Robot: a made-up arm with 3 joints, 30 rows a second.
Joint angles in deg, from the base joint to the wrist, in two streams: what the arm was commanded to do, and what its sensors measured. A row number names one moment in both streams.
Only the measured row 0 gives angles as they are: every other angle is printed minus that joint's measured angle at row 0.
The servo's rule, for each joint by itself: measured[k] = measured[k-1] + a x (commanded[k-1-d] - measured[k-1]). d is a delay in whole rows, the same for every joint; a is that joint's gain. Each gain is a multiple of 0.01, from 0.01 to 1. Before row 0 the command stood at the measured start. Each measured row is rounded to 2 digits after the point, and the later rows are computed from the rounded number. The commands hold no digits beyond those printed.
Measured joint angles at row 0:
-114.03 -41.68 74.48
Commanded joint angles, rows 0 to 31:
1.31 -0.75 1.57
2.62 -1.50 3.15
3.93 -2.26 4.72
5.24 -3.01 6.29
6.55 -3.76 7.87
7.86 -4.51 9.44
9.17 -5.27 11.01
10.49 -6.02 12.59
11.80 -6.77 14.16
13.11 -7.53 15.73
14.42 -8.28 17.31
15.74 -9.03 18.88
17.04 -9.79 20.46
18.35 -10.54 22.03
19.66 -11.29 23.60
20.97 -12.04 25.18
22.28 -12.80 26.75
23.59 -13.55 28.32
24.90 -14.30 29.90
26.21 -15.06 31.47
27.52 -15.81 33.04
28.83 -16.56 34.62
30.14 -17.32 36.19
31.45 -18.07 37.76
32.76 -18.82 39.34
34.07 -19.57 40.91
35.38 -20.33 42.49
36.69 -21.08 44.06
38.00 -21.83 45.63
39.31 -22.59 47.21
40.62 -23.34 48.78
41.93 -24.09 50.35
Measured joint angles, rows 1 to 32:
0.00 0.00 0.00
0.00 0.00 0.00
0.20 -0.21 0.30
0.56 -0.57 0.84
1.07 -1.04 1.58
1.70 -1.59 2.47
2.43 -2.20 3.50
3.24 -2.85 4.63
4.13 -3.53 5.84
5.08 -4.23 7.12
6.09 -4.94 8.46
7.14 -5.67 9.84
8.23 -6.40 11.26
9.36 -7.14 12.71
10.51 -7.88 14.18
11.69 -8.62 15.67
12.89 -9.37 17.18
14.10 -10.12 18.70
15.33 -10.87 20.23
16.57 -11.62 21.77
17.82 -12.37 23.31
19.08 -13.12 24.86
20.35 -13.87 26.41
21.62 -14.62 27.97
22.90 -15.38 29.53
24.18 -16.13 31.09
25.47 -16.88 32.66
26.76 -17.63 34.23
28.05 -18.39 35.80
29.35 -19.14 37.37
30.65 -19.89 38.94
31.95 -20.65 40.51
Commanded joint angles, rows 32 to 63:
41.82 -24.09 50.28
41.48 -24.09 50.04
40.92 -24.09 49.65
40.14 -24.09 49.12
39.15 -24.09 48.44
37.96 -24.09 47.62
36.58 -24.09 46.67
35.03 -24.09 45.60
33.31 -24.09 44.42
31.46 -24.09 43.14
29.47 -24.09 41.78
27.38 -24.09 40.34
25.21 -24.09 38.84
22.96 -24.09 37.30
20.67 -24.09 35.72
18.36 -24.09 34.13
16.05 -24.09 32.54
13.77 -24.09 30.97
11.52 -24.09 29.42
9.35 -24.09 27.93
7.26 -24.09 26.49
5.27 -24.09 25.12
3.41 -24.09 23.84
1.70 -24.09 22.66
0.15 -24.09 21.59
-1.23 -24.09 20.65
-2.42 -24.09 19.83
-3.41 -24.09 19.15
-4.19 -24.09 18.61
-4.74 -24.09 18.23
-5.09 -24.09 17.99
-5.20 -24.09 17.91
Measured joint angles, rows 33 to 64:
33.25 -21.40 42.08
34.55 -22.15 43.65
35.64 -22.69 44.91
36.52 -23.08 45.88
37.18 -23.36 46.60
37.62 -23.56 47.08
37.85 -23.71 47.34
37.87 -23.82 47.39
37.68 -23.90 47.25
37.28 -23.95 46.94
36.68 -23.99 46.46
35.90 -24.02 45.83
34.94 -24.04 45.06
33.81 -24.05 44.16
32.52 -24.06 43.15
31.09 -24.07 42.04
29.53 -24.08 40.84
27.85 -24.08 39.57
26.08 -24.08 38.23
24.23 -24.08 36.85
22.32 -24.08 35.44
20.37 -24.08 34.01
18.40 -24.08 32.58
16.43 -24.08 31.16
14.48 -24.08 29.77
12.56 -24.08 28.42
10.70 -24.08 27.12
8.91 -24.08 25.89
7.21 -24.08 24.74
5.62 -24.08 23.68
4.15 -24.08 22.72
2.82 -24.08 21.87

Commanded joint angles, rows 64 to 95:
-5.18 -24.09 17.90
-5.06 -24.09 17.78
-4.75 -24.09 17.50
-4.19 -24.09 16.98
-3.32 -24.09 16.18
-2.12 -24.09 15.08
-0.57 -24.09 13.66
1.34 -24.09 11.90
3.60 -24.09 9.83
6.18 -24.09 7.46
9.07 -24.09 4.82
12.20 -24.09 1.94
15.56 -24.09 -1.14
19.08 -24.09 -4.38
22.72 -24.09 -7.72
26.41 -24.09 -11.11
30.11 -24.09 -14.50
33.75 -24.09 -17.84
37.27 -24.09 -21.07
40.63 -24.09 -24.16
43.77 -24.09 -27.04
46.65 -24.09 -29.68
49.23 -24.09 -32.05
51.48 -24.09 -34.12
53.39 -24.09 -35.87
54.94 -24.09 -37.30
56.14 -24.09 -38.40
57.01 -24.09 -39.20
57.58 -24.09 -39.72
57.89 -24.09 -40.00
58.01 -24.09 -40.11
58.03 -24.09 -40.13
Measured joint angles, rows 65 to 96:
1.63 -24.08 21.13
0.61 -24.08 20.52
-0.26 -24.08 20.02
-0.98 -24.08 19.59
-1.55 -24.08 19.19
-1.95 -24.08 18.77
-2.16 -24.08 18.28
-2.15 -24.08 17.67
-1.91 -24.08 16.91
-1.42 -24.08 15.96
-0.67 -24.08 14.80
0.36 -24.08 13.41
1.67 -24.08 11.78
3.25 -24.08 9.91
5.10 -24.08 7.81
7.20 -24.08 5.49
9.53 -24.08 2.98
12.06 -24.08 0.30
14.77 -24.08 -2.51
17.62 -24.08 -5.42
20.57 -24.08 -8.39
23.58 -24.08 -11.39
26.61 -24.08 -14.36
29.62 -24.08 -17.27
32.56 -24.08 -20.08
35.40 -24.08 -22.75
38.10 -24.08 -25.24
40.63 -24.08 -27.53
42.96 -24.08 -29.60
45.07 -24.08 -31.42
46.95 -24.08 -33.00
48.59 -24.08 -34.33

